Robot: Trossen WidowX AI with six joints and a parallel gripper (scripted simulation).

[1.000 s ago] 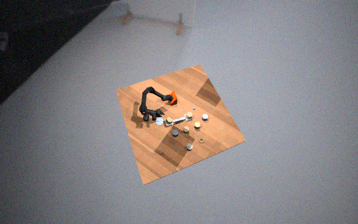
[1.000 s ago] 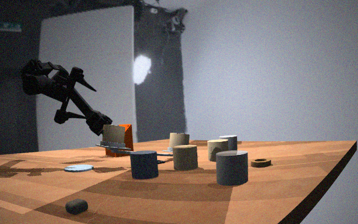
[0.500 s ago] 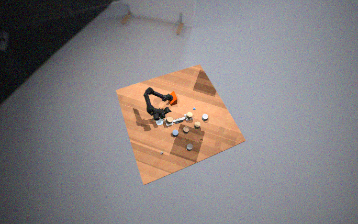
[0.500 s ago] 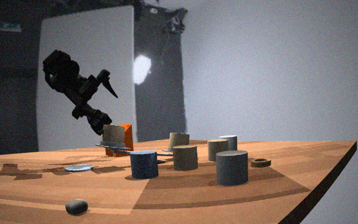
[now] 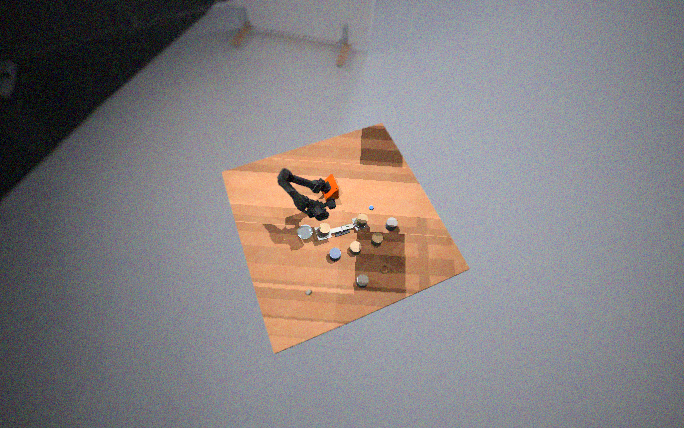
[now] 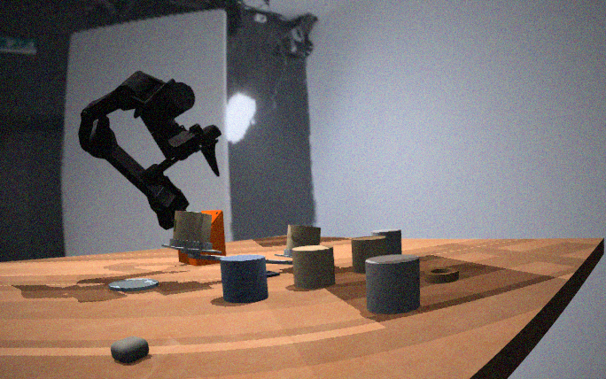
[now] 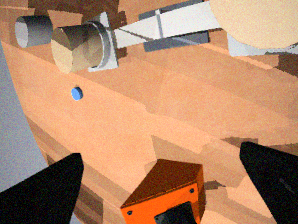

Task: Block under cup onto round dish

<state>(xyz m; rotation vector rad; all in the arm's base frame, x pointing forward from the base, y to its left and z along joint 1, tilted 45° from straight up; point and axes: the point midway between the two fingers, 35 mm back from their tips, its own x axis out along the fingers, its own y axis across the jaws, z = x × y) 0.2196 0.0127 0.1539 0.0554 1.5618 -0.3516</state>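
Right now the teal block is 18 cm to the left of my gripper tip, 14 cm below it and 10 cm ahead of it. Round my gripper tip: round dish 18 cm below, 17 cm to the right; then blue cup 21 cm ahead, 15 cm below, 5 cm to the right; then ring 43 cm ahead, 19 cm to the left, 18 cm below.
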